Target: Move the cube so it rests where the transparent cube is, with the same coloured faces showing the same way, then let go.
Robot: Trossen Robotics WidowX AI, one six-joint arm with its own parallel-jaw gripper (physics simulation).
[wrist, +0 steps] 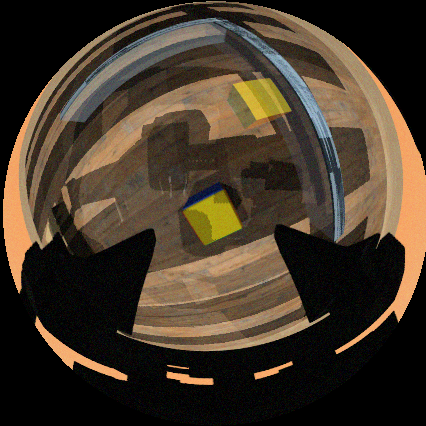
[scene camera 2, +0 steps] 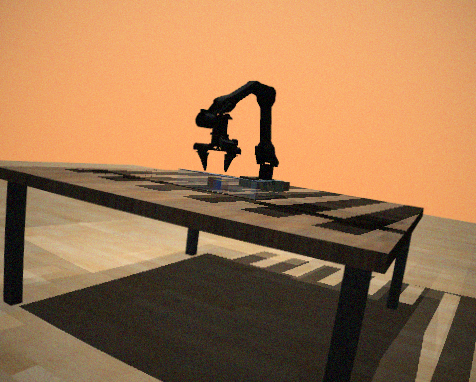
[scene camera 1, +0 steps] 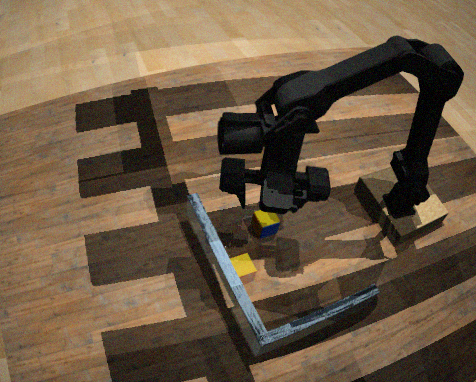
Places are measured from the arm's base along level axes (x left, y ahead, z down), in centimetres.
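Where they show: gripper, fingertip midpoint: (wrist: pixel 215 233) (scene camera 2: pixel 215 171); arm's base, origin of the base link: (wrist: pixel 61 248) (scene camera 2: pixel 265 179) (scene camera 1: pixel 399 204).
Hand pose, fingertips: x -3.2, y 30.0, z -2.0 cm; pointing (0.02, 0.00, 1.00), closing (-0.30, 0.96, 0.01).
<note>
Each offset is from my fingertips to the top centre of the thing.
The cube {dx +0.1, dy -0.1, dz +2.2 cm} (scene camera 1: pixel 266 223) (scene camera 2: pixel 216 183) (wrist: pixel 214 217) sits on the table with yellow on top. In scene camera 1 a blue side and an orange-red side show; the wrist view shows blue along its far side. The transparent cube {dx +9.4, dy +7.4, dz +2.2 cm} (scene camera 1: pixel 244 266) (wrist: pixel 262 100) also has a yellow top, with green on the left and orange on the near side in the wrist view. It stands apart from the cube, near the long wall, turned differently. My gripper (scene camera 1: pixel 270 209) (scene camera 2: pixel 215 170) (wrist: pixel 215 233) is open and empty, pointing down above the cube, which appears between its fingertips in the wrist view.
A low see-through wall with a pale blue top edge (scene camera 1: pixel 227 267) (wrist: pixel 332 150) runs beside the transparent cube and meets a second wall (scene camera 1: pixel 320 313) (wrist: pixel 105 67) at a corner. The arm's block base (scene camera 1: pixel 431 212) stands at the right in scene camera 1. Dark shadows cross the table.
</note>
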